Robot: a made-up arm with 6 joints.
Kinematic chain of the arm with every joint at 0, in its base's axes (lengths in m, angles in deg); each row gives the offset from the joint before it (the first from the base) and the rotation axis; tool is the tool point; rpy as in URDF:
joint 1: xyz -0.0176 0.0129 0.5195 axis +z
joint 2: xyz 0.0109 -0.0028 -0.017 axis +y
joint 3: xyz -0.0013 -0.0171 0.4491 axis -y
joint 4: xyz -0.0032 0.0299 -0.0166 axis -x
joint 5: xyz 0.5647 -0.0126 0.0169 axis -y
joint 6: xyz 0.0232 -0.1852 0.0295 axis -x
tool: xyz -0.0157 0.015 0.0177 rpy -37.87 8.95 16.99
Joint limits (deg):
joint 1: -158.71..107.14
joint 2: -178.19..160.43
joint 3: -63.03..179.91
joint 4: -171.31..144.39
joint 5: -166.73..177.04
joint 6: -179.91..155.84
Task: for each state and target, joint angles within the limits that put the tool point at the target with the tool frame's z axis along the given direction. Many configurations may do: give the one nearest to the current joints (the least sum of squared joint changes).
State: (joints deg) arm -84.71 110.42 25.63 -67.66 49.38 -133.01
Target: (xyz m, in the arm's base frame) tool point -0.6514 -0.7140 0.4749 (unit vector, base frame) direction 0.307 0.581 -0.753
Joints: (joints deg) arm -129.00 69.15 73.48 -87.07 77.55 -83.82
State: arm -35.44 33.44 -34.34 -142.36 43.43 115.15
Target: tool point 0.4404 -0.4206 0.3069 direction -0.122 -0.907 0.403
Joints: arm -58.68 46.58 -3.92 -159.57 20.55 86.07
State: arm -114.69 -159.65 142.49 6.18 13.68 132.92
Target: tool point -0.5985 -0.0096 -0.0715 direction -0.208 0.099 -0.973
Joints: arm -158.71 -178.18 167.12 2.66 27.33 148.62
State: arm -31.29 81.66 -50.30 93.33 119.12 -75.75
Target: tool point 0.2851 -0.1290 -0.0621 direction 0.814 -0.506 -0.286
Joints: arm -41.64 93.58 -30.45 109.67 108.70 -109.39
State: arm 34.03 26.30 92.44 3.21 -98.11 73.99
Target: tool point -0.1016 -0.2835 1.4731 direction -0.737 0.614 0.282
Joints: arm 41.78 2.48 121.71 2.73 -95.82 33.28
